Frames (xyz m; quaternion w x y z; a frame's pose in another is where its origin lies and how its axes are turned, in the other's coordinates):
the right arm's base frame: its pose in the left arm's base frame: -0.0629 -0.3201 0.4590 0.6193 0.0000 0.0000 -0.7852
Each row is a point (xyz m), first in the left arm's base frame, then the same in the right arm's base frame.
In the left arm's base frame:
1: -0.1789 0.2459 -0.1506
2: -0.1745 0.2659 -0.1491
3: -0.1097 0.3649 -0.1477
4: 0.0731 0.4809 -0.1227
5: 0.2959 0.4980 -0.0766
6: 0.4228 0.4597 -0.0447
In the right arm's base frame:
1: -0.5234 -0.2447 -0.6096
2: -0.5439 -0.2451 -0.6081
3: -0.6552 -0.2051 -0.6067
4: -0.8106 -0.0544 -0.5817
5: -0.8792 0.1583 -0.5356
6: -0.8715 0.2906 -0.5037

